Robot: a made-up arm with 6 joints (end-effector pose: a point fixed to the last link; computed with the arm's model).
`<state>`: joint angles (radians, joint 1 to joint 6).
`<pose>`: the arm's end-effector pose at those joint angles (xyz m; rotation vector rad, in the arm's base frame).
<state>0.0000 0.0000 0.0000 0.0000 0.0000 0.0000</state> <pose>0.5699 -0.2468 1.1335 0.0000 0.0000 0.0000</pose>
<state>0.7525 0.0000 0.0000 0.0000 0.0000 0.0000</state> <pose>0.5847 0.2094 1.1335 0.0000 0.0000 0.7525</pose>
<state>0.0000 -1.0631 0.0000 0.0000 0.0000 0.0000</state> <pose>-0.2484 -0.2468 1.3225 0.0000 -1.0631 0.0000</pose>
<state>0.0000 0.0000 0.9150 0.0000 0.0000 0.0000</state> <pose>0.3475 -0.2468 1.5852 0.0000 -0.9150 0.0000</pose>
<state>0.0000 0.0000 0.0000 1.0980 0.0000 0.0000</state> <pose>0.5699 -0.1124 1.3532 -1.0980 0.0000 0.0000</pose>
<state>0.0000 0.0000 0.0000 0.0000 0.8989 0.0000</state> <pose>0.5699 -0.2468 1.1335 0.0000 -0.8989 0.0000</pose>
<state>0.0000 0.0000 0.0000 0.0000 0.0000 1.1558</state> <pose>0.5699 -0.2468 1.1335 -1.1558 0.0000 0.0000</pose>
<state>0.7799 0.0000 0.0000 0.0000 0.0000 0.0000</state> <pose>0.5787 0.2253 1.1335 0.0000 0.0000 0.7799</pose>
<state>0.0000 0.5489 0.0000 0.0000 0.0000 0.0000</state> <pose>0.7999 -0.2468 0.7478 0.0000 0.5489 0.0000</pose>
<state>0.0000 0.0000 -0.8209 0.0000 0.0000 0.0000</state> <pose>0.3884 -0.2468 0.7165 0.0000 0.8209 0.0000</pose>
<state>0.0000 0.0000 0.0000 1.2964 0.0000 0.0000</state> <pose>0.5699 -0.0669 1.3711 -1.2964 0.0000 0.0000</pose>
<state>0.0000 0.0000 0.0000 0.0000 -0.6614 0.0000</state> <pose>0.5699 -0.2468 1.1335 0.0000 0.6614 0.0000</pose>
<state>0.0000 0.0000 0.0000 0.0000 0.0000 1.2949</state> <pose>0.5699 -0.2468 1.1335 -1.2949 0.0000 0.0000</pose>
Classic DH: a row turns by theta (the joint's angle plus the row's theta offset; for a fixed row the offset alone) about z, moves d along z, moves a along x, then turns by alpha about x. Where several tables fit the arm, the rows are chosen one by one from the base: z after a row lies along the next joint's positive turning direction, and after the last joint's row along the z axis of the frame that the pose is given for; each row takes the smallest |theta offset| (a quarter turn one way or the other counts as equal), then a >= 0, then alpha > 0; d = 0 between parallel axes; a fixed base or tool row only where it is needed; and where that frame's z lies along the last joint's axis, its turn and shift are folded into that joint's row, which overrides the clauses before.
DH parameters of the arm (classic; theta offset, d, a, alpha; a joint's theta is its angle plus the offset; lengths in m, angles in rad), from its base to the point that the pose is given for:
joint 1: 0 0.5322 0 -1.5708
joint 2: -1.5708 0 0.6013 3.1416
joint 3: 0 0 0 -1.5708
joint 4: 0 -0.5699 0 1.5708
joint 5: 0 0.2468 0 -1.5708
joint 6: 1.5708 0 0 1.5708
tool (fixed): -1.5708 0 0 0

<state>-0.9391 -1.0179 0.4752 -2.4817 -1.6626 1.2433</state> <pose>-0.0296 0.3707 1.4044 -0.9601 -0.8952 1.3596</pose>
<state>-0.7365 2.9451 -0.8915 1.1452 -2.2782 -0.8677</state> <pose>-0.4124 0.2364 0.1348 1.4232 -1.1449 -1.2639</pose>
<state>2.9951 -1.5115 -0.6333 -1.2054 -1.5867 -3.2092</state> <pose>0.0712 0.0786 0.8592 -1.2485 2.1431 -0.6300</pose>
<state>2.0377 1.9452 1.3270 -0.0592 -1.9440 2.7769</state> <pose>-0.2371 1.0178 -0.0299 0.6032 0.3342 -1.2150</pose>
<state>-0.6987 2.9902 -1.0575 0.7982 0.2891 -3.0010</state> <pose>-0.4170 0.1254 0.2773 0.2811 -1.0793 1.7303</pose>
